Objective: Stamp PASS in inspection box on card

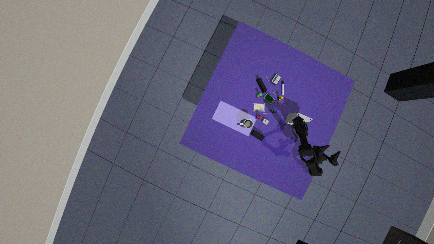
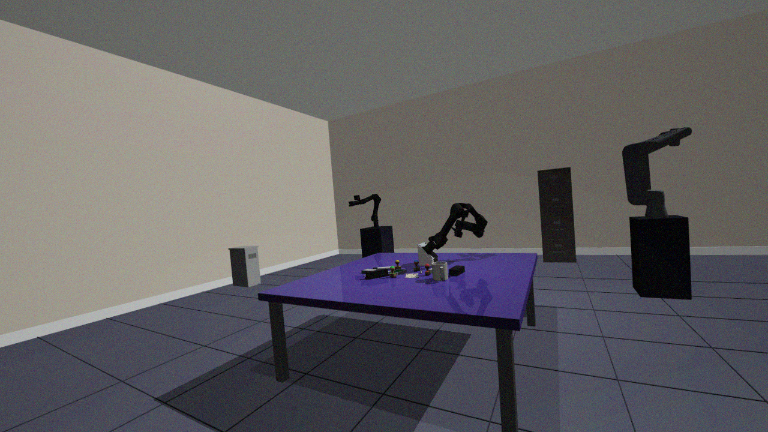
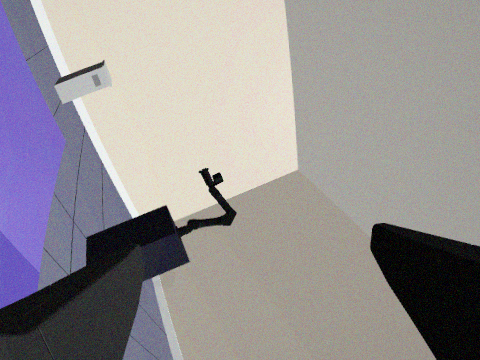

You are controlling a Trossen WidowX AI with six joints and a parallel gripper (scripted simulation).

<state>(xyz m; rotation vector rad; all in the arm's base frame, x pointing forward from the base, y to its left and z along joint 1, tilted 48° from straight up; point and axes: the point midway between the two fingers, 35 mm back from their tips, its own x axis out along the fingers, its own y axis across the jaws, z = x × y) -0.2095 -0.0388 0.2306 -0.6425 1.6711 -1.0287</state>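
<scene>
The green stamp is 62 cm ahead of my gripper tip, 17 cm to the right of it and 25 cm below it. From my gripper tip the other things lie so: yellow stamp 44 cm ahead, 24 cm to the right, 25 cm below; black box 47 cm ahead, 16 cm to the left, 25 cm below; blue stamp 44 cm ahead, 10 cm to the right, 25 cm below.
</scene>
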